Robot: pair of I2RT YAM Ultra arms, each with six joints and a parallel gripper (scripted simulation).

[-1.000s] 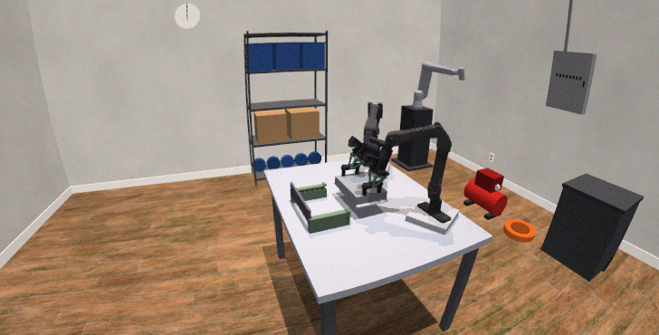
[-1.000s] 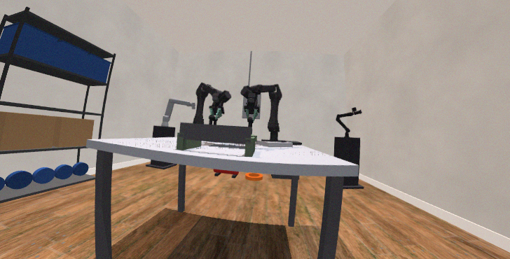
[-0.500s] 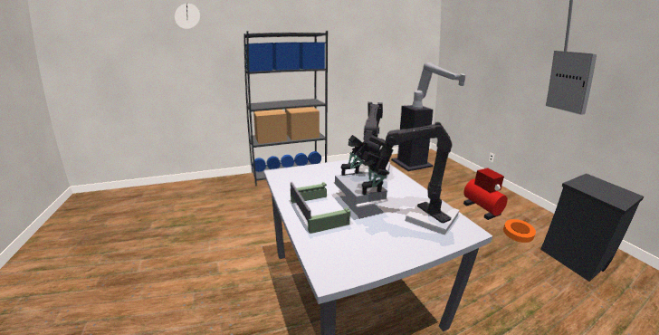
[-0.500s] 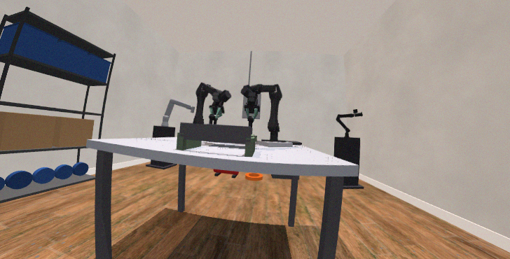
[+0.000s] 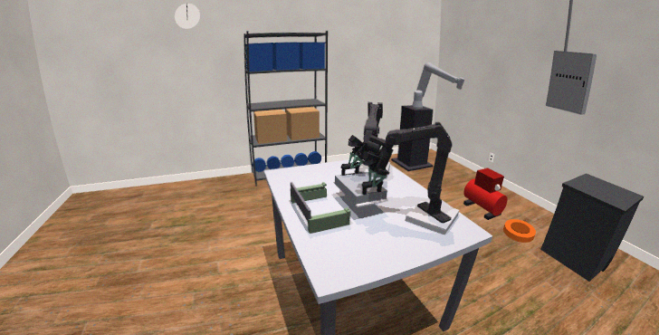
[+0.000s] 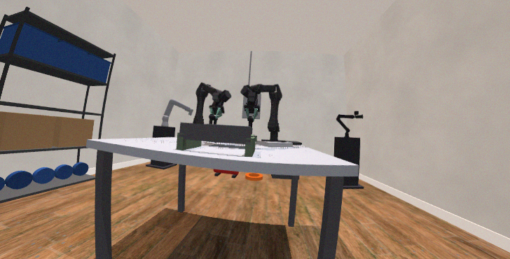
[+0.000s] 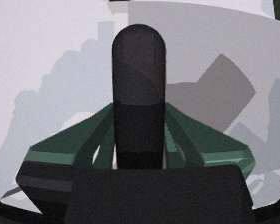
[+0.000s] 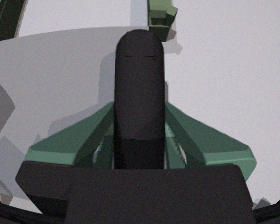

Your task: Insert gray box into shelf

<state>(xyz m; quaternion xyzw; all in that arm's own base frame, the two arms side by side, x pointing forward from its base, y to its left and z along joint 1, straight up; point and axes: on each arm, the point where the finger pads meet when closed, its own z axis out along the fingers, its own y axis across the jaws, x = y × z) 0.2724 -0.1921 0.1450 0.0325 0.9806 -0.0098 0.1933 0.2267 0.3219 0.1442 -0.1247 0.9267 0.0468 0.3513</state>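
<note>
Right now the gray box is 120 mm to the right of my left hand and 50 mm below it. Round my left hand: dark back plate 340 mm ahead, 110 mm to the right, 90 mm below.
Right now the gray box is 120 mm to the left of my right hand and 50 mm below it. The rest, counted from my right hand: dark back plate (330 mm ahead, 130 mm to the left, 90 mm below).
</note>
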